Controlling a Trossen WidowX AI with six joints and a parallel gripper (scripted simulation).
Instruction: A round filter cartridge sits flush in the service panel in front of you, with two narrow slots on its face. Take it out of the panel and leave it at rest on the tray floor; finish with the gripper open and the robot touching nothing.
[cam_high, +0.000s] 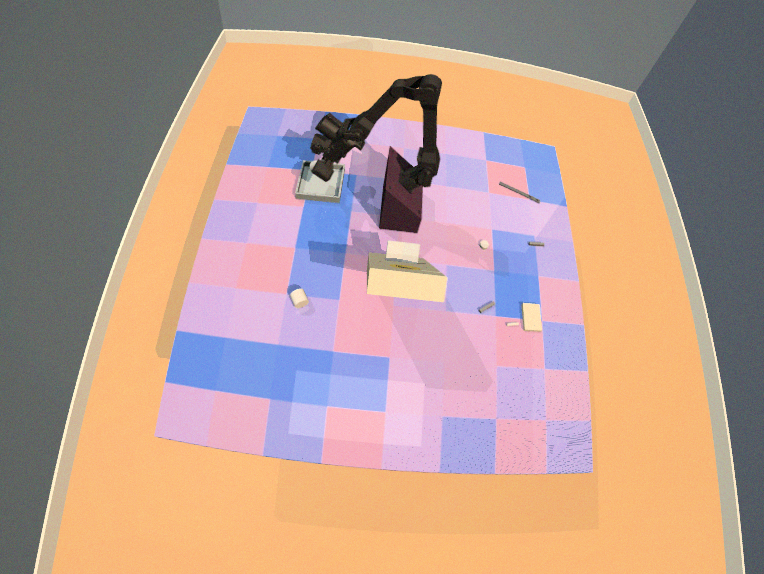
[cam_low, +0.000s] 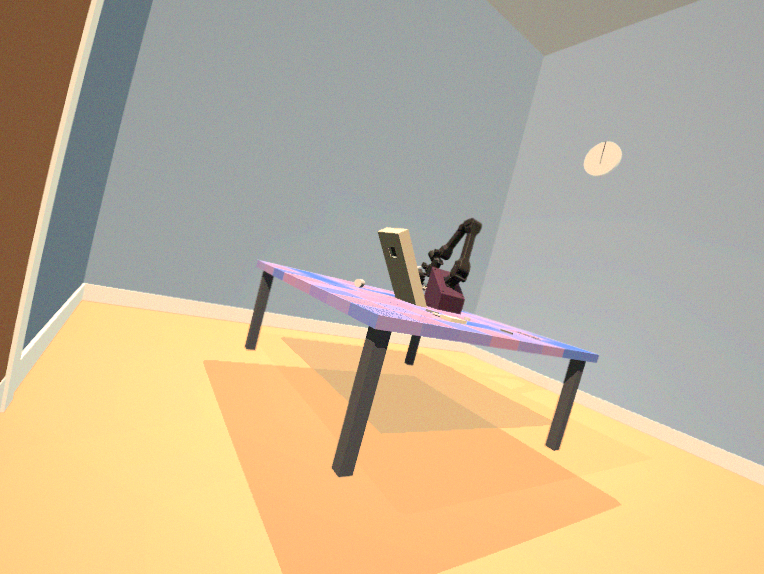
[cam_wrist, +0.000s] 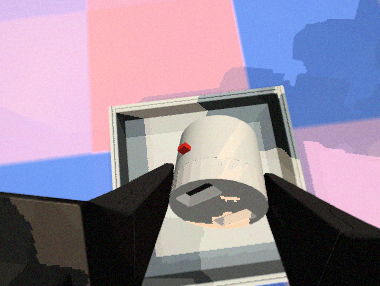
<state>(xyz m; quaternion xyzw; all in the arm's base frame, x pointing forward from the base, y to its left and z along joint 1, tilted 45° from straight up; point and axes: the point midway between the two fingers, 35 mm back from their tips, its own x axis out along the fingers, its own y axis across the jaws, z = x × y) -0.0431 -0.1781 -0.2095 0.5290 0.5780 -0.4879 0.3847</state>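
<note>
The round filter cartridge lies right at my gripper tip. Round my gripper tip: grey tray: 8 cm below; cream service panel: 38 cm ahead, 32 cm to the left, 8 cm above; cream block: 77 cm to the left, 36 cm ahead, 9 cm below.
</note>
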